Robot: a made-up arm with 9 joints.
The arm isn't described. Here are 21 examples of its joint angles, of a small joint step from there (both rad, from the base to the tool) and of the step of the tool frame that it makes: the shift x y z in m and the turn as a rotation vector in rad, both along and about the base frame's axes.
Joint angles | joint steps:
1: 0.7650 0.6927 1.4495 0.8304 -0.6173 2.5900 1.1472 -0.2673 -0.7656 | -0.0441 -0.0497 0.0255 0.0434 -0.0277 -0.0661 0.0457 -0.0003 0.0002
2: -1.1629 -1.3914 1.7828 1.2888 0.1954 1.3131 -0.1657 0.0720 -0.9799 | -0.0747 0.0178 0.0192 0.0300 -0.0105 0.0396 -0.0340 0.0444 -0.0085
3: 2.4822 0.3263 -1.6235 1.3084 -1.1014 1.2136 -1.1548 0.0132 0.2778 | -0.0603 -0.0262 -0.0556 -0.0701 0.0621 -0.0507 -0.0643 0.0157 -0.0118
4: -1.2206 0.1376 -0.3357 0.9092 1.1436 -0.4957 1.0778 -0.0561 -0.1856 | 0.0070 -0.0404 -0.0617 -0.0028 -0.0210 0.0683 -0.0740 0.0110 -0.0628
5: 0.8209 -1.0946 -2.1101 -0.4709 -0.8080 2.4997 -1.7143 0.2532 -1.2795 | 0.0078 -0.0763 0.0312 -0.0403 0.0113 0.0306 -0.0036 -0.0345 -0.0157
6: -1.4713 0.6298 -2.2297 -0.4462 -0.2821 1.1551 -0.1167 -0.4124 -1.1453 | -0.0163 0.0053 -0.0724 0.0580 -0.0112 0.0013 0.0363 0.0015 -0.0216
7: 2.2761 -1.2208 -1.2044 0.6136 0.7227 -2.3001 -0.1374 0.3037 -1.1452 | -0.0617 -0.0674 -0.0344 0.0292 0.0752 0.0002 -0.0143 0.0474 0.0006
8: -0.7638 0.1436 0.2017 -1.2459 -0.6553 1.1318 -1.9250 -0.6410 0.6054 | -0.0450 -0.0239 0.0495 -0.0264 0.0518 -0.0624 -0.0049 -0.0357 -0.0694
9: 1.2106 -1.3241 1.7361 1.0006 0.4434 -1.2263 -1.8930 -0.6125 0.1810 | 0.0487 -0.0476 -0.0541 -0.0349 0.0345 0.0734 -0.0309 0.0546 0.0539
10: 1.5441 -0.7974 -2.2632 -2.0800 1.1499 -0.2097 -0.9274 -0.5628 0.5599 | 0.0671 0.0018 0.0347 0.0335 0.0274 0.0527 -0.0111 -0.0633 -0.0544
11: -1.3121 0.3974 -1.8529 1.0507 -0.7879 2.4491 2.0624 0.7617 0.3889 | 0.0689 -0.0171 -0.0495 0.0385 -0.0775 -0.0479 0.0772 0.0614 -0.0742
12: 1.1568 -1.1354 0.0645 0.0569 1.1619 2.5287 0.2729 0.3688 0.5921 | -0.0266 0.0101 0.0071 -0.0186 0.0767 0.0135 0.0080 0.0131 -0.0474
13: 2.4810 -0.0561 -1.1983 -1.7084 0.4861 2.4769 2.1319 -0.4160 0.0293 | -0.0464 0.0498 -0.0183 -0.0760 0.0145 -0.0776 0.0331 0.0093 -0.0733
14: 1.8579 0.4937 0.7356 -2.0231 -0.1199 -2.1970 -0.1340 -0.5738 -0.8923 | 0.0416 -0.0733 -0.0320 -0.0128 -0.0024 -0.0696 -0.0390 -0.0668 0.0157
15: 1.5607 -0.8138 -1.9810 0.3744 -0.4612 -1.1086 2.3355 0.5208 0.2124 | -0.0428 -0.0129 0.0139 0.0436 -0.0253 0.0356 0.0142 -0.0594 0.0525
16: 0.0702 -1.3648 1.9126 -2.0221 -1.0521 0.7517 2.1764 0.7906 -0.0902 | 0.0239 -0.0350 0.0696 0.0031 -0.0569 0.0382 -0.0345 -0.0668 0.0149
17: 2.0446 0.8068 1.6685 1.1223 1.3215 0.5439 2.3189 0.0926 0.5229 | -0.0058 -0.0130 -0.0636 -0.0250 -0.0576 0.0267 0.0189 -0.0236 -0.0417
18: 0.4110 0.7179 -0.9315 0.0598 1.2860 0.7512 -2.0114 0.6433 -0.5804 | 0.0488 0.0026 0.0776 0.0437 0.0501 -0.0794 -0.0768 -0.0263 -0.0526
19: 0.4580 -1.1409 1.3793 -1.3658 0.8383 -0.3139 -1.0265 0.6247 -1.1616 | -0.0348 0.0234 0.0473 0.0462 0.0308 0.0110 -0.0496 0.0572 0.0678
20: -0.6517 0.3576 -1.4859 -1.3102 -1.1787 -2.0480 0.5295 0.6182 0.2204 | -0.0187 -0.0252 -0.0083 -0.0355 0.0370 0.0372 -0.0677 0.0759 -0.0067
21: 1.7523 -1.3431 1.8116 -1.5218 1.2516 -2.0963 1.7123 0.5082 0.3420 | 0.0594 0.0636 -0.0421 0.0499 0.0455 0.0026 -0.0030 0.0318 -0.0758
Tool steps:
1: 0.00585 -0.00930 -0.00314 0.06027 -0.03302 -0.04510
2: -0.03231 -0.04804 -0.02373 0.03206 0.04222 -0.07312
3: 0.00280 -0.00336 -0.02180 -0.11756 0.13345 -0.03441
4: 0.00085 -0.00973 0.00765 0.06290 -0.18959 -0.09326
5: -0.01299 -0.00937 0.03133 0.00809 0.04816 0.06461
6: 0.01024 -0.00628 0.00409 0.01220 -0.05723 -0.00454
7: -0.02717 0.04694 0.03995 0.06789 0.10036 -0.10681
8: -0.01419 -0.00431 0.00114 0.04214 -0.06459 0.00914
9: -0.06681 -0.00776 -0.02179 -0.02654 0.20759 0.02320
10: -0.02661 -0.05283 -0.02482 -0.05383 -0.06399 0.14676
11: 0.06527 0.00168 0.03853 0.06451 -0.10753 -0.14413
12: 0.00751 0.00658 0.01565 0.01863 0.01072 0.05517
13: -0.00804 0.04896 0.01401 -0.05875 0.10371 -0.10235
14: -0.07583 -0.00744 -0.00247 -0.04085 0.20364 -0.01382
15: 0.01326 0.01745 0.00663 -0.02273 0.01035 0.04384
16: -0.01788 0.00756 0.00506 0.02970 -0.05442 -0.03290
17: -0.03583 -0.00341 -0.01324 -0.04933 0.16384 0.00694
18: -0.02279 -0.04042 0.00808 -0.19116 0.03478 0.16590
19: 0.02578 -0.03887 -0.00231 -0.01619 -0.01628 0.01569
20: -0.01486 -0.00244 0.00901 0.02144 -0.00691 0.07025
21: -0.06163 -0.04206 -0.02305 0.04900 -0.06024 0.19199
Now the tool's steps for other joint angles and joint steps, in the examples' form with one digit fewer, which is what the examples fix.
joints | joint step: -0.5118 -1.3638 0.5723 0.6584 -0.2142 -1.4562 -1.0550 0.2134 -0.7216 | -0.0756 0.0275 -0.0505 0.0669 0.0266 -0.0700 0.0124 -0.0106 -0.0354
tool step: -0.0021 -0.0414 0.0048 -0.0535 0.0658 0.0363
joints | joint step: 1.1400 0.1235 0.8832 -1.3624 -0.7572 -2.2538 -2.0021 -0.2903 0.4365 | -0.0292 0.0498 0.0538 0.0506 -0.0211 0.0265 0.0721 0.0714 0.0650
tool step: 0.0182 -0.0239 0.0096 -0.0426 -0.0946 0.0055
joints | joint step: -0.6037 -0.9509 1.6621 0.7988 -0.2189 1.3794 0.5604 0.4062 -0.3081 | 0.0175 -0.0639 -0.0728 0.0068 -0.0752 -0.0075 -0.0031 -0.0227 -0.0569
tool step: -0.0349 -0.0188 -0.0076 0.1206 -0.1316 -0.0768
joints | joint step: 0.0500 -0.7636 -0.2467 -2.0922 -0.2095 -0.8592 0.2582 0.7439 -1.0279 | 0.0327 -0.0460 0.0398 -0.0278 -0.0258 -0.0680 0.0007 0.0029 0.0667
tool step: -0.0247 -0.0023 0.0198 0.0720 -0.0054 -0.0304
